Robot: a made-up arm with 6 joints. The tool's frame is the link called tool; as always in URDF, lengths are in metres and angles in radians. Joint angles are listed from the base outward.
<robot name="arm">
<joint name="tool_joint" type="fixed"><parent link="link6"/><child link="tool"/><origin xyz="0 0 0" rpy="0 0 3.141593"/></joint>
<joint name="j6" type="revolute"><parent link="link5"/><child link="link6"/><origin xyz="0 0.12 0" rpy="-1.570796 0 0"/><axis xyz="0 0 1"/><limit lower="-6.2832" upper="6.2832"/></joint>
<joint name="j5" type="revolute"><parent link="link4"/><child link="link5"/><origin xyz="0 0 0" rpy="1.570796 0 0"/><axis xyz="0 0 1"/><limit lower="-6.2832" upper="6.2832"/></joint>
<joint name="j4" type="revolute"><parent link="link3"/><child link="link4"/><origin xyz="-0.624 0 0" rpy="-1.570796 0 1.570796"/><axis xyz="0 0 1"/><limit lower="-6.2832" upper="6.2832"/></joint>
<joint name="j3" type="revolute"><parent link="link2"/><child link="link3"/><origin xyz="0 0.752 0" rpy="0 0 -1.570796"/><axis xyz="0 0 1"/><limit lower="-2.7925" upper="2.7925"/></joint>
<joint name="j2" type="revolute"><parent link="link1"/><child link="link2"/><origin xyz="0.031 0 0" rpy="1.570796 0 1.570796"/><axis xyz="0 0 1"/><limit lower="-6.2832" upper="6.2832"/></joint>
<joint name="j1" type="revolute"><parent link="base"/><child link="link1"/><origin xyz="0 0 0.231" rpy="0 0 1.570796"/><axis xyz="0 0 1"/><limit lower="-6.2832" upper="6.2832"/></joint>
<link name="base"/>
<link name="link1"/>
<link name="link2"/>
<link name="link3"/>
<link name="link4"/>
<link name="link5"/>
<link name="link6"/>
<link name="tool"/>
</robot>
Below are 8 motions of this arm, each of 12 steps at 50 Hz.
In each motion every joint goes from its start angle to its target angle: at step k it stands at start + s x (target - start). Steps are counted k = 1, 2, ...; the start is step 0. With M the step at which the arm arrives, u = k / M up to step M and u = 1 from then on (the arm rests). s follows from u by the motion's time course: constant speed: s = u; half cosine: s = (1 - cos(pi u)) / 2; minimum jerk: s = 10 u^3 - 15 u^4 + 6 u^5.
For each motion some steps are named. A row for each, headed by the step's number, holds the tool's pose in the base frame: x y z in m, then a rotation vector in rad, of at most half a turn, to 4 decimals.
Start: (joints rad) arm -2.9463 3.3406 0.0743 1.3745 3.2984 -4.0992
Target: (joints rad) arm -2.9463 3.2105 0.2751 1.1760 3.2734 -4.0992
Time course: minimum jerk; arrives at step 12
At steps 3, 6, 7, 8, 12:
3: 0.2722 0.0406 -0.9948 0.3053 -0.2921 -2.1122
6: 0.2472 0.0341 -0.9972 0.3360 -0.3006 -2.0308
7: 0.2375 0.0316 -0.9974 0.3470 -0.3044 -1.9992
8: 0.2288 0.0293 -0.9974 0.3565 -0.3080 -1.9710
12: 0.2155 0.0259 -0.9967 0.3703 -0.3140 -1.9277

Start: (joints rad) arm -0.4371 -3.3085 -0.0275 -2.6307 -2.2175 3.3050
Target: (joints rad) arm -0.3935 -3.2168 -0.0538 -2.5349 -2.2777 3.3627
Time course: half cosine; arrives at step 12
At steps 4, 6, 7, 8, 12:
4: 0.1468 0.0204 -1.0692 -0.5138 -0.9653 -0.7478
6: 0.1248 0.0330 -1.0700 -0.5134 -0.9288 -0.7481
7: 0.1134 0.0394 -1.0702 -0.5131 -0.9099 -0.7481
8: 0.1027 0.0451 -1.0702 -0.5128 -0.8923 -0.7479
12: 0.0802 0.0566 -1.0700 -0.5121 -0.8559 -0.7474

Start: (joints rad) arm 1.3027 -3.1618 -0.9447 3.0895 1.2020 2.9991
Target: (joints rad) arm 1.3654 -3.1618 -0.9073 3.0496 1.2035 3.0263
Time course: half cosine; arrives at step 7
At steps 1, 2, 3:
1: 0.1284 0.6146 -0.8101 -0.7263 0.7332 1.0728
2: 0.1221 0.6144 -0.8133 -0.7369 0.7322 1.0839
3: 0.1129 0.6139 -0.8179 -0.7524 0.7306 1.0999

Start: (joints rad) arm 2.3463 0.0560 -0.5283 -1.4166 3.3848 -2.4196
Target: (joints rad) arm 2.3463 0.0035 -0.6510 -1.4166 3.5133 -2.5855
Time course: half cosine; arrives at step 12
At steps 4, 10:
4: 0.1110 -0.2036 1.4221 -2.8034 -0.4539 0.7223
10: 0.1605 -0.2682 1.3909 -2.6536 -0.6503 0.8613

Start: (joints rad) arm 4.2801 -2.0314 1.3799 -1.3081 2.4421 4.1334
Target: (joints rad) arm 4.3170 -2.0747 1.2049 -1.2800 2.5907 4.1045
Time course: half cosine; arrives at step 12
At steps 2, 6, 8, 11, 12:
2: 0.3718 0.9135 0.3249 -1.5246 -1.8069 1.1788
6: 0.3749 0.9444 0.2770 -1.5122 -1.8497 1.2957
8: 0.3757 0.9609 0.2480 -1.5000 -1.8738 1.3644
11: 0.3758 0.9752 0.2202 -1.4852 -1.8958 1.4291
12: 0.3758 0.9762 0.2182 -1.4839 -1.8974 1.4339

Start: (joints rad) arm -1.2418 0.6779 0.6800 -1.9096 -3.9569 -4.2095
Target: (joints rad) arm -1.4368 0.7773 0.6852 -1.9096 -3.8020 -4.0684
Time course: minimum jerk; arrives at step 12
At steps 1, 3, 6, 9, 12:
1: 0.2720 -0.9588 0.9590 1.4972 -1.2279 -2.0787
3: 0.2565 -0.9691 0.9483 1.4776 -1.2633 -2.0959
6: 0.1910 -1.0072 0.9046 1.3886 -1.4028 -2.1651
9: 0.1212 -1.0393 0.8603 1.2832 -1.5366 -2.2345
12: 0.1023 -1.0466 0.8486 1.2530 -1.5704 -2.2527

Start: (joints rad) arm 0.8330 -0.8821 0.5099 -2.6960 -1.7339 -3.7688
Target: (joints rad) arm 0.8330 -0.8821 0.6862 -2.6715 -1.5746 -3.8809
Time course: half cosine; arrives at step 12
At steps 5, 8, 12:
5: -0.5078 -0.4346 1.3243 -1.2226 0.7045 0.4055
8: -0.4821 -0.4044 1.3354 -1.2327 0.6882 0.4021
12: -0.4648 -0.3844 1.3414 -1.2383 0.6782 0.3998

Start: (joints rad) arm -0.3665 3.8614 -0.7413 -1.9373 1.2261 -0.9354
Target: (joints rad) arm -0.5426 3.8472 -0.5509 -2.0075 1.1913 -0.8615
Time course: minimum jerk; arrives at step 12
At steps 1, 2, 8, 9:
1: -0.4388 0.0891 -0.9981 1.8324 -0.6173 0.4458
2: -0.4411 0.0927 -0.9987 1.8340 -0.6198 0.4397
8: -0.4913 0.1909 -1.0084 1.8773 -0.6908 0.2884
9: -0.4970 0.2060 -1.0089 1.8836 -0.7022 0.2669

